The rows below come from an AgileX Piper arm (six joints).
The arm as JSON. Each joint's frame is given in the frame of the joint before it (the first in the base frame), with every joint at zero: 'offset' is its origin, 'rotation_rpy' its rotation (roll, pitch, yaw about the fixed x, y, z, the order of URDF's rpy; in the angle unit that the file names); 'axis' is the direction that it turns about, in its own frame. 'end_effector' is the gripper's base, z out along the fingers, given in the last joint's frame.
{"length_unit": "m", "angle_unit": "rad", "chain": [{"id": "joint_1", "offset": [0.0, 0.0, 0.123], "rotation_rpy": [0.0, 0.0, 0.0], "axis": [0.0, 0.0, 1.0]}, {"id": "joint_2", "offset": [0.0, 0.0, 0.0], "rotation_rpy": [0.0, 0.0, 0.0], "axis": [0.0, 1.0, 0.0]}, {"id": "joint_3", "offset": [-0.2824, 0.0, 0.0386], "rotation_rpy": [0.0, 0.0, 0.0], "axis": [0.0, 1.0, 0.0]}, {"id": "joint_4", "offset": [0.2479, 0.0, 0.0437], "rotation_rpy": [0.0, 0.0, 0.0], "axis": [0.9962, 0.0, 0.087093]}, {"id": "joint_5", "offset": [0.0, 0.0, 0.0], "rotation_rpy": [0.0, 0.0, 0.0], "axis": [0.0, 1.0, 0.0]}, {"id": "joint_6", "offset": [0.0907, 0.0, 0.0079], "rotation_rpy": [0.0, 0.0, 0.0], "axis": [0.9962, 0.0, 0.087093]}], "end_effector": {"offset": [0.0, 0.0, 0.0], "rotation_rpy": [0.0, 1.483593, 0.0]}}
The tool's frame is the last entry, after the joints.
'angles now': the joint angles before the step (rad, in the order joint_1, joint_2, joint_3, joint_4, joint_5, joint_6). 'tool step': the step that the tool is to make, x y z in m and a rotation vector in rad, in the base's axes. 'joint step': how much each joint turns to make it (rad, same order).
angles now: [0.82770, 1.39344, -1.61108, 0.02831, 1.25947, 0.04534]
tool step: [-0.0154, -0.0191, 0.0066, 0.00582, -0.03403, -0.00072]
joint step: [0.00005, -0.08249, 0.05170, -0.01842, 0.00359, -0.00614]
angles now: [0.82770, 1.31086, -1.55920, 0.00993, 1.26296, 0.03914]
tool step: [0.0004, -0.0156, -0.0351, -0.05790, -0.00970, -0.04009]
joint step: [-0.02850, -0.07001, 0.19784, -0.04824, -0.09240, -0.00008]
